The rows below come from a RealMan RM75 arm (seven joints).
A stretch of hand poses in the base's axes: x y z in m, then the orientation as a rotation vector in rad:
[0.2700 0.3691 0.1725 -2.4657 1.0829 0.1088]
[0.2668 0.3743 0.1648 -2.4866 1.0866 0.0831]
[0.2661 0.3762 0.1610 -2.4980 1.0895 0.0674]
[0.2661 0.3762 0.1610 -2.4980 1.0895 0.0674]
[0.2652 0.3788 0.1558 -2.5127 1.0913 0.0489]
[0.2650 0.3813 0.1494 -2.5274 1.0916 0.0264]
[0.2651 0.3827 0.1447 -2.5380 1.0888 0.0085]
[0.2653 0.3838 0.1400 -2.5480 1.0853 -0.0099]
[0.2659 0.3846 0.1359 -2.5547 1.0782 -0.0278]
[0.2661 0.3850 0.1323 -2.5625 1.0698 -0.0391]
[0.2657 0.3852 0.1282 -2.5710 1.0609 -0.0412]
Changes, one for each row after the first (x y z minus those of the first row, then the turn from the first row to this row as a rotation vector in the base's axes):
[-0.0032 0.0052 -0.0077 -0.0258 -0.0099 0.0001]
[-0.0039 0.0071 -0.0115 -0.0407 -0.0159 -0.0007]
[-0.0039 0.0071 -0.0115 -0.0407 -0.0159 -0.0007]
[-0.0048 0.0097 -0.0167 -0.0589 -0.0231 -0.0002]
[-0.0050 0.0122 -0.0231 -0.0777 -0.0332 0.0007]
[-0.0049 0.0136 -0.0278 -0.0908 -0.0422 0.0029]
[-0.0047 0.0147 -0.0325 -0.1033 -0.0519 0.0053]
[-0.0041 0.0155 -0.0366 -0.1119 -0.0633 0.0089]
[-0.0039 0.0159 -0.0402 -0.1191 -0.0705 0.0148]
[-0.0043 0.0161 -0.0443 -0.1242 -0.0718 0.0225]

